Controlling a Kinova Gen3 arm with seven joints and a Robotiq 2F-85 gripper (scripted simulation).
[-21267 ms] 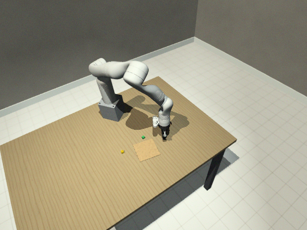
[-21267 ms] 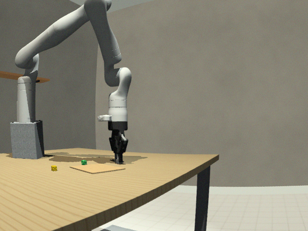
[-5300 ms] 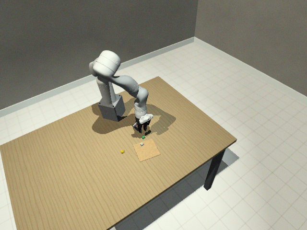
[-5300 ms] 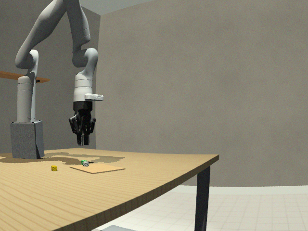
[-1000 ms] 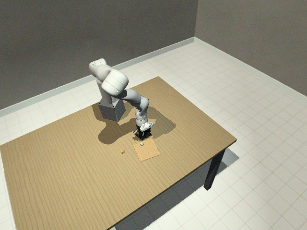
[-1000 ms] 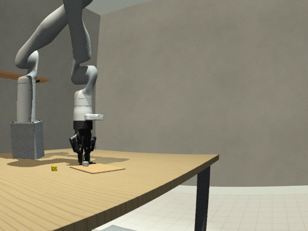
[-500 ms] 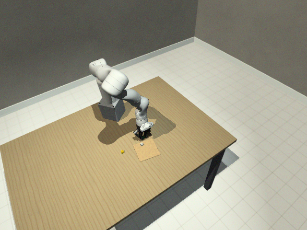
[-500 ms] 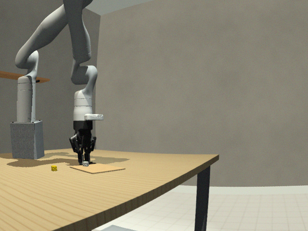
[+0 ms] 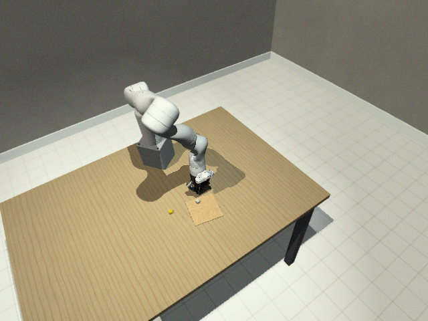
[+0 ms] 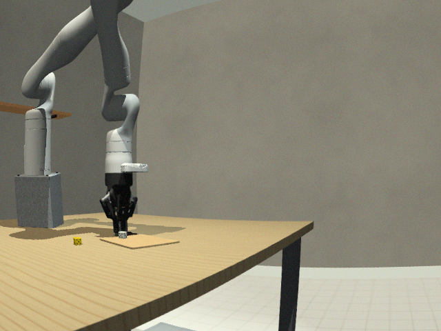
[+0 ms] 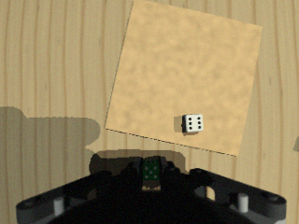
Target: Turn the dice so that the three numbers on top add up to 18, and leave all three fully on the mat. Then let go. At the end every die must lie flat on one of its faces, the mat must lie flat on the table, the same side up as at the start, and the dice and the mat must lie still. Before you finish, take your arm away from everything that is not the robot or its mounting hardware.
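My gripper is now 1 cm above the green die. Also, from my hand: yellow die: 2 cm ahead, 17 cm to the right, 1 cm below; white die: 4 cm ahead, 4 cm to the right, 1 cm below; tan mat: 9 cm ahead, 4 cm to the right, 2 cm below.
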